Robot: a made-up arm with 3 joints. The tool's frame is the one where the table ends. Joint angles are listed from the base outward.
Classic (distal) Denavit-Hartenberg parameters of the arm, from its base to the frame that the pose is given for. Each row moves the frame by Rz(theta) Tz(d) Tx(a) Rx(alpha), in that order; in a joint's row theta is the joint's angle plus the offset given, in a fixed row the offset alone. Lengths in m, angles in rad.
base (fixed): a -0.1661, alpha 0, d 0, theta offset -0.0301
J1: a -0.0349, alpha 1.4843, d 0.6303, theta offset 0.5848
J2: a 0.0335, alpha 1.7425, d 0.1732, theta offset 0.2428
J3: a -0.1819, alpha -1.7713, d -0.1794, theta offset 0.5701
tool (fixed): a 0, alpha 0, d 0.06, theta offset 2.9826
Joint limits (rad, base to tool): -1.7..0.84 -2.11..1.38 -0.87..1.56
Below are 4 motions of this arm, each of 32 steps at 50 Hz.
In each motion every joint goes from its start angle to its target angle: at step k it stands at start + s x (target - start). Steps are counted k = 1, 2, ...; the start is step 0. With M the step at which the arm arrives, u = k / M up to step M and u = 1 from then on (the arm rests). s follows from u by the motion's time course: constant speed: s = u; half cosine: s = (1 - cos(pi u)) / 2; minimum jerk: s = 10 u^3 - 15 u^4 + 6 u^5.
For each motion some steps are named. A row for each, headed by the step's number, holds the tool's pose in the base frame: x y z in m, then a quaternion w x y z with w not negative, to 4 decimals.
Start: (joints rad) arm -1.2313 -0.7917 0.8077
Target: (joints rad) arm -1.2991 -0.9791 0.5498
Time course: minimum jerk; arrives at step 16
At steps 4, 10, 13, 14, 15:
4: -0.1598 -0.0320 0.8501 0.8503 -0.2930 -0.2831 0.3333
10: -0.1699 -0.0471 0.8563 0.8567 -0.2211 -0.3093 0.3485
13: -0.1739 -0.0538 0.8585 0.8579 -0.1945 -0.3203 0.3514
14: -0.1745 -0.0548 0.8588 0.8581 -0.1907 -0.3219 0.3517
15: -0.1747 -0.0552 0.8589 0.8581 -0.1891 -0.3226 0.3519

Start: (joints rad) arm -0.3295 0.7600 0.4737
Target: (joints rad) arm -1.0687 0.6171 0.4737
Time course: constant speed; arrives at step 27
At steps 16, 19, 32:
16: -0.4442 -0.0129 0.6784 0.1628 -0.5502 -0.6900 0.4412
19: -0.4440 0.0101 0.6821 0.1875 -0.5748 -0.6660 0.4368
32: -0.4340 0.0700 0.6918 0.2525 -0.6351 -0.5979 0.4188

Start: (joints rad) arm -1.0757 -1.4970 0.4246
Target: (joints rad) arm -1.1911 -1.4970 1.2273
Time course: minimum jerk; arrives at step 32
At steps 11, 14, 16, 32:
11: -0.0725 -0.1098 0.7878 0.9039 0.0317 -0.1813 0.3862
14: -0.0606 -0.1051 0.7690 0.9218 0.0001 -0.1288 0.3657
16: -0.0527 -0.1035 0.7542 0.9323 -0.0224 -0.0896 0.3496
32: -0.0290 -0.1132 0.6843 0.9523 -0.1123 0.0836 0.2712

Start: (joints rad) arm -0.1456 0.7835 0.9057
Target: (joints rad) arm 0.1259 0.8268 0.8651
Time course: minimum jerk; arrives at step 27
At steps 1, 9, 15, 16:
1: -0.3792 -0.1160 0.7099 0.1651 -0.3776 -0.8492 0.3302
9: -0.3728 -0.1294 0.7067 0.1492 -0.3533 -0.8611 0.3338
15: -0.3584 -0.1534 0.7007 0.1191 -0.3067 -0.8815 0.3388
16: -0.3556 -0.1573 0.6997 0.1140 -0.2987 -0.8847 0.3394

